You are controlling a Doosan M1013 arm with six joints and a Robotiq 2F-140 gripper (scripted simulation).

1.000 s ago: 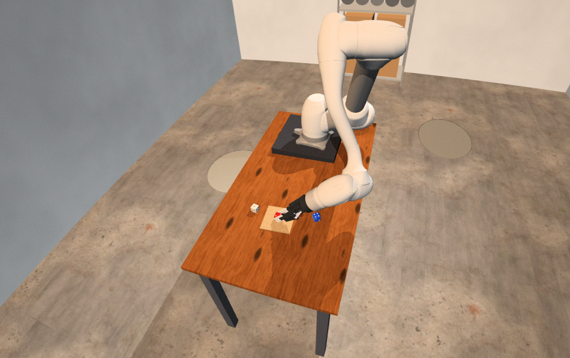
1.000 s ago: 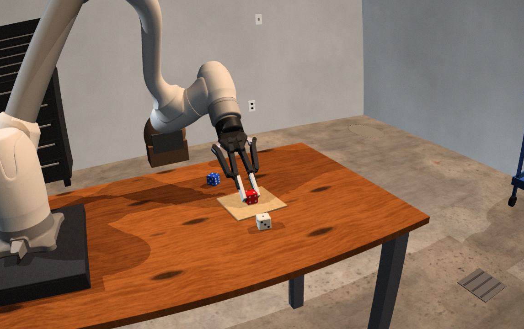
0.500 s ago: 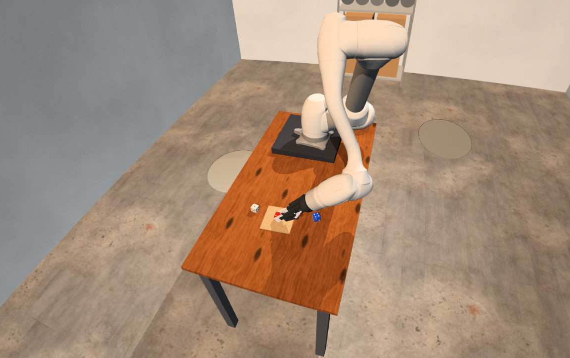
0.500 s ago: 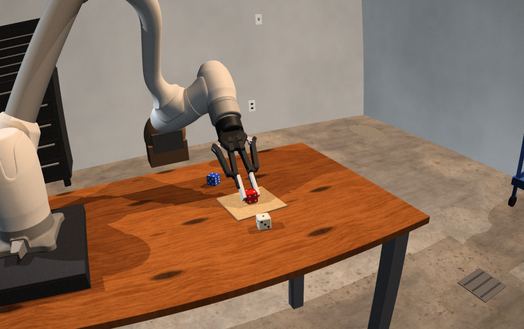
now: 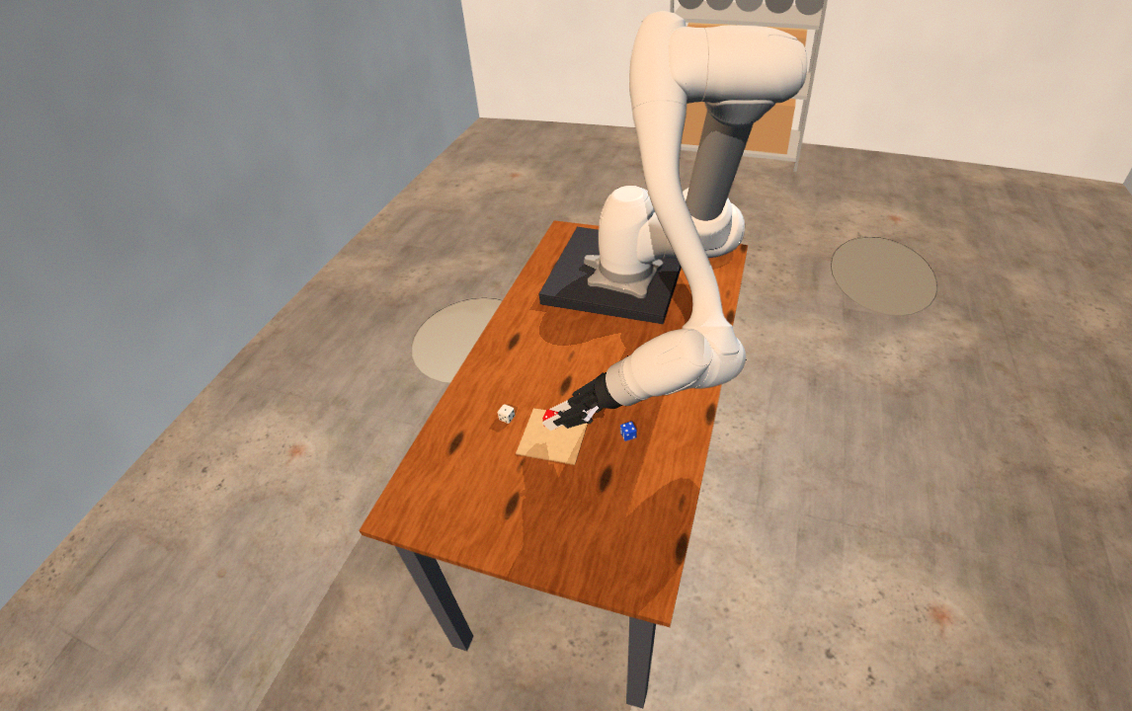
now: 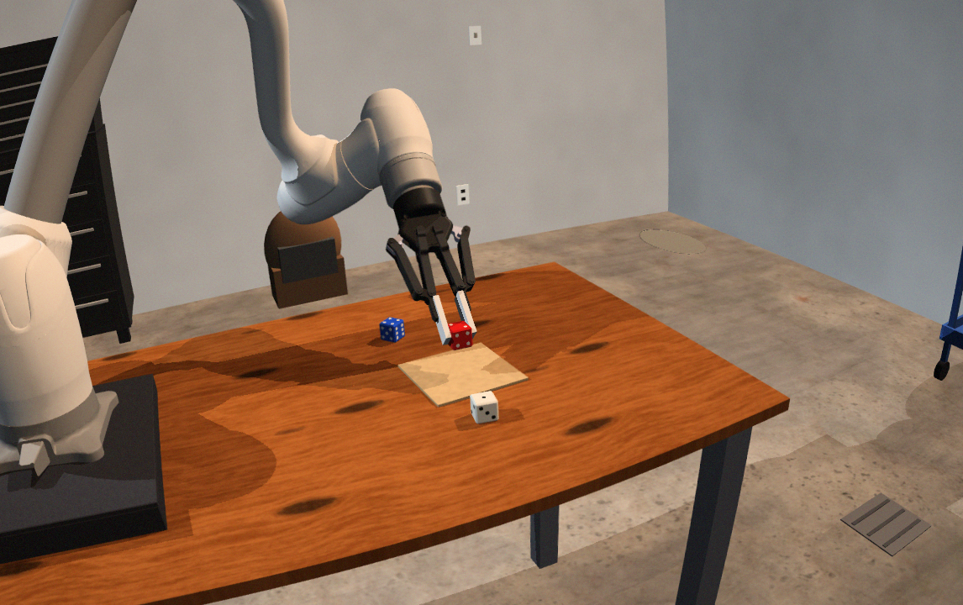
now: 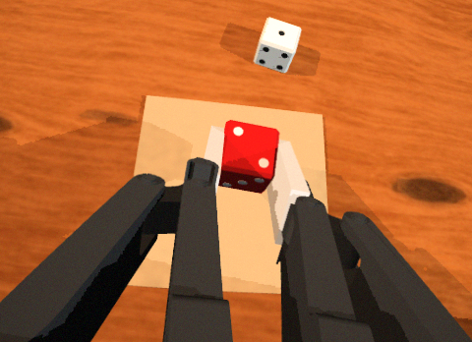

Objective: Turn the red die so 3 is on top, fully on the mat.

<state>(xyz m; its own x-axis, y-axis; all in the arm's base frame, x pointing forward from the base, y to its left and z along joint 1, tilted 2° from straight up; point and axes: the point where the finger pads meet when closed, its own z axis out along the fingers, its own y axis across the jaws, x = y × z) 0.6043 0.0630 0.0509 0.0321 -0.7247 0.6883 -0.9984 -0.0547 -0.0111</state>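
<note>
The tan mat is 20 mm to the right of my hand and 80 mm below it. From my hand the other things lie so: red die (20 mm to the right, 20 mm below); white die (10 mm behind, 150 mm to the right, 70 mm below); blue die (60 mm behind, 140 mm to the left, 70 mm below).
</note>
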